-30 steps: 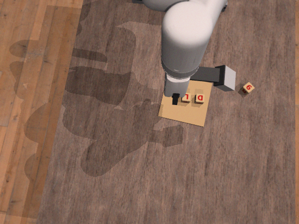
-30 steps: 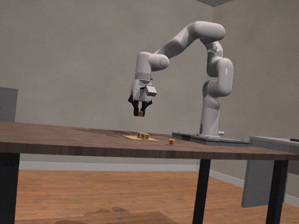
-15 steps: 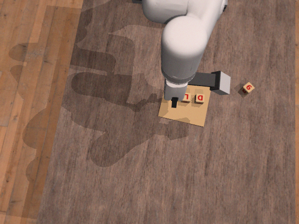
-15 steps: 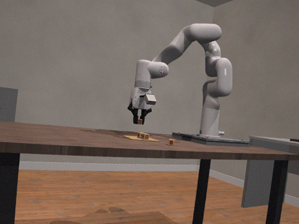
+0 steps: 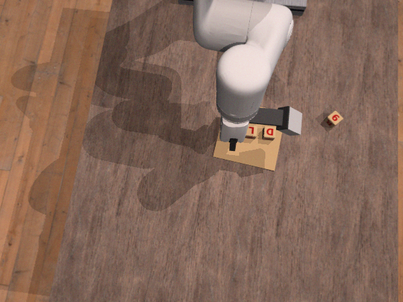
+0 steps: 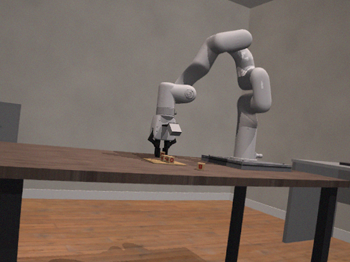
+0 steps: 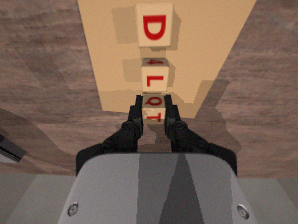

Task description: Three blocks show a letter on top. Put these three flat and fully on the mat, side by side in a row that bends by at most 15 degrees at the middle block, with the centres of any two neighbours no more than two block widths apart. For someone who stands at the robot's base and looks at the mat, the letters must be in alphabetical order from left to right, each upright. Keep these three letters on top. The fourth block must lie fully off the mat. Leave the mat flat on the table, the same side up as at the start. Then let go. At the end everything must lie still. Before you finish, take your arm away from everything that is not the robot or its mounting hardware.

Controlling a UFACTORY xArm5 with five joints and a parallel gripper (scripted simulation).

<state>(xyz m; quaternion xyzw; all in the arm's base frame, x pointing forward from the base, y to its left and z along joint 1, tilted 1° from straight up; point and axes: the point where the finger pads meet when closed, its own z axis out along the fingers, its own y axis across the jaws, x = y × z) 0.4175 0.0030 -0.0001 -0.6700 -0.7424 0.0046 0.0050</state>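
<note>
Now: hand 4 cm to the right of the tan mat and 3 cm above it.
</note>
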